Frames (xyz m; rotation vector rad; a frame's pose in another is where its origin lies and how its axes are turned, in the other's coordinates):
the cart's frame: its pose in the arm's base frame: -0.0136 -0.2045 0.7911 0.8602 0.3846 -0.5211
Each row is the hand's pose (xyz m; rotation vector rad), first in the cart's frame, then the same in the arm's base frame.
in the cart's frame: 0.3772 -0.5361 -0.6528 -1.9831 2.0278 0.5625
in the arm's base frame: -0.0896 -0.0803 -0.1225 -0.8604 1.8789 1.4406
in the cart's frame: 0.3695 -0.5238 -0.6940 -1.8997 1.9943 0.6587
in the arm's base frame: -0.0933 -0.0388 -0.1356 -0.7601 1.8171 1.4764
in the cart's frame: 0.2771 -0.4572 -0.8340 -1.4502 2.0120 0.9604
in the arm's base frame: -0.1453 0.1339 -0.1306 -0.2825 1.6955 1.6380
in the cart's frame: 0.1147 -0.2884 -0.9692 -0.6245 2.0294 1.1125
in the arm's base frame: -0.1946 0.3775 -0.0239 0.5517 1.6047 1.6600
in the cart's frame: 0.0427 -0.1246 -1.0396 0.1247 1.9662 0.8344
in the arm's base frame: -0.1664 0.5420 0.0717 1.3172 1.6414 1.2962
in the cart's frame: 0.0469 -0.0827 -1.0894 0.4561 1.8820 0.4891
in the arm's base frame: -0.1444 0.6030 0.0654 1.6546 1.7250 0.8840
